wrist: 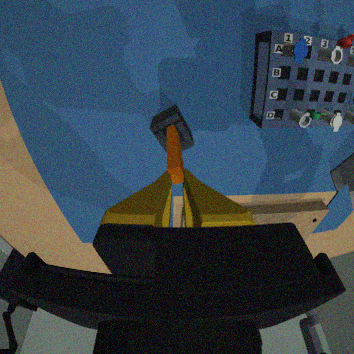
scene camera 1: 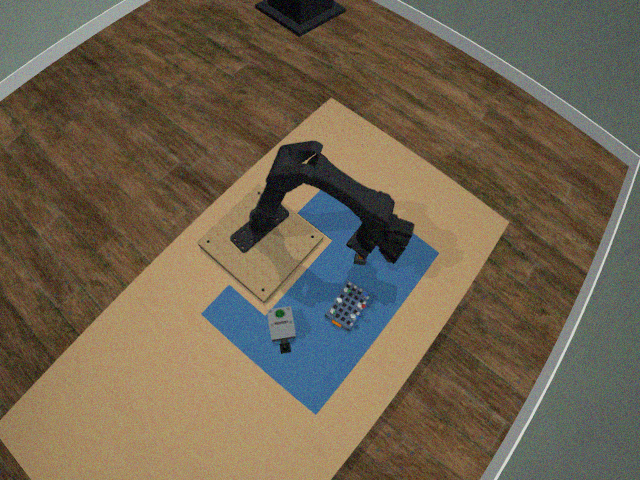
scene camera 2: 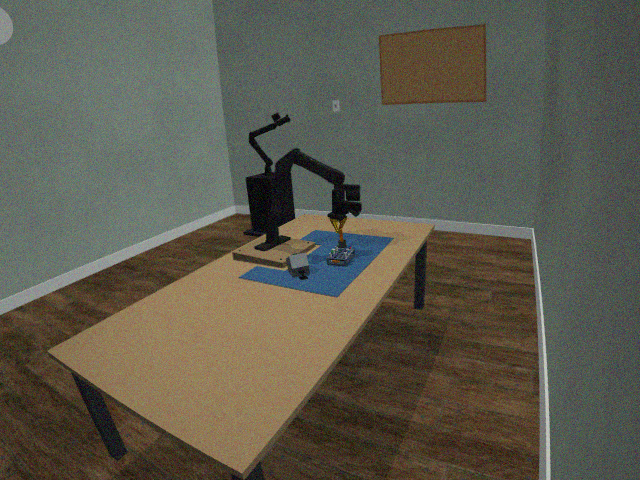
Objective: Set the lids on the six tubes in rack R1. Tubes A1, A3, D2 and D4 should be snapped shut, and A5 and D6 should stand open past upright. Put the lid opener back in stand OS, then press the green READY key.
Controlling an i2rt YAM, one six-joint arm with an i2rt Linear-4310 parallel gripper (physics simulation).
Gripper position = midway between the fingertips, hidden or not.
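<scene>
My gripper [wrist: 176, 175] grips an orange lid opener [wrist: 174, 165]. A blue mat [wrist: 86, 86] is also in view.
</scene>
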